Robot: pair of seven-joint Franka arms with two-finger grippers.
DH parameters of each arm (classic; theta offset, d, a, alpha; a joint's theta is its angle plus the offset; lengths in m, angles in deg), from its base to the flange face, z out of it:
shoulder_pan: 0 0.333 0 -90
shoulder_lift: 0 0 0 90
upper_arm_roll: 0 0.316 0.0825 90
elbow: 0 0 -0.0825 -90
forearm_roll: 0 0.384 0 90
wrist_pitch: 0 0 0.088 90
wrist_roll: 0 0.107 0 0
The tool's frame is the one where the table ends.
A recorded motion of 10 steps. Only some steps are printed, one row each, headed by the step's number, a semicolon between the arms.
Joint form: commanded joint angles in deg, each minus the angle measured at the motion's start. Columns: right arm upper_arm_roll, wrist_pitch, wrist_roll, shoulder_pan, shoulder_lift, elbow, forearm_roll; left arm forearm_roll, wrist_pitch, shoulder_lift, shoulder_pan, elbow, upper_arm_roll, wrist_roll.
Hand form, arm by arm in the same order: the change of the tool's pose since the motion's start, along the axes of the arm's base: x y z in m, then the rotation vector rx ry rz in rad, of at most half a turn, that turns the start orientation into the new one. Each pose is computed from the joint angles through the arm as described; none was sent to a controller.
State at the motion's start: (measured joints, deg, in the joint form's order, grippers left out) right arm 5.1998 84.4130 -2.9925 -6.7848 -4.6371 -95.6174 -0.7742; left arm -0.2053 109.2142 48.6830 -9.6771 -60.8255 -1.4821 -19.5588
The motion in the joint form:
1: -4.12 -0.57 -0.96 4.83 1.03 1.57 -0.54; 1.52 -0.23 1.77 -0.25 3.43 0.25 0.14
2: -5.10 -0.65 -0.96 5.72 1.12 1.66 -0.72; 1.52 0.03 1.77 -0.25 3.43 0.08 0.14
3: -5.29 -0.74 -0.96 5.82 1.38 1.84 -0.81; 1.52 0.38 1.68 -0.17 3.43 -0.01 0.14
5: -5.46 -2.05 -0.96 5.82 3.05 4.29 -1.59; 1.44 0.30 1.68 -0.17 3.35 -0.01 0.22
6: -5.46 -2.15 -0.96 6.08 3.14 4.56 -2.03; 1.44 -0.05 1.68 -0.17 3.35 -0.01 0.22
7: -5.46 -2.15 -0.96 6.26 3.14 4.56 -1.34; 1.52 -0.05 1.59 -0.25 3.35 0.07 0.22
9: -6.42 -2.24 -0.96 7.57 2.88 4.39 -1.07; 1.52 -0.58 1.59 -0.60 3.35 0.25 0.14
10: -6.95 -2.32 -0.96 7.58 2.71 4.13 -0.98; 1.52 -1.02 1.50 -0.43 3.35 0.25 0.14
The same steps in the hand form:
1: 0.0050 0.0036 0.0027 -0.0013 0.0006 0.0292; 0.0084 -0.0003 0.0044 0.0229 -0.0298 -0.0114
2: 0.0053 0.0022 0.0025 -0.0034 0.0021 0.0277; 0.0086 -0.0018 0.0048 0.0197 -0.0339 -0.0132
3: 0.0065 0.0011 0.0015 -0.0046 0.0051 0.0261; 0.0093 -0.0017 0.0066 0.0171 -0.0413 -0.0127
5: 0.0135 -0.0023 0.0041 -0.0179 0.0148 0.0224; 0.0090 -0.0017 0.0058 0.0164 -0.0383 -0.0137
6: 0.0140 -0.0008 0.0053 -0.0257 0.0135 0.0267; 0.0083 -0.0016 0.0053 0.0175 -0.0323 -0.0138
7: 0.0140 0.0023 0.0052 -0.0136 0.0132 0.0300; 0.0083 -0.0019 0.0065 0.0196 -0.0343 -0.0148
9: 0.0125 0.0060 0.0061 -0.0084 0.0130 0.0361; 0.0067 -0.0048 0.0056 0.0237 -0.0256 -0.0176
10: 0.0113 0.0012 0.0055 -0.0063 0.0159 0.0271; 0.0064 -0.0024 0.0061 0.0249 -0.0196 -0.0147

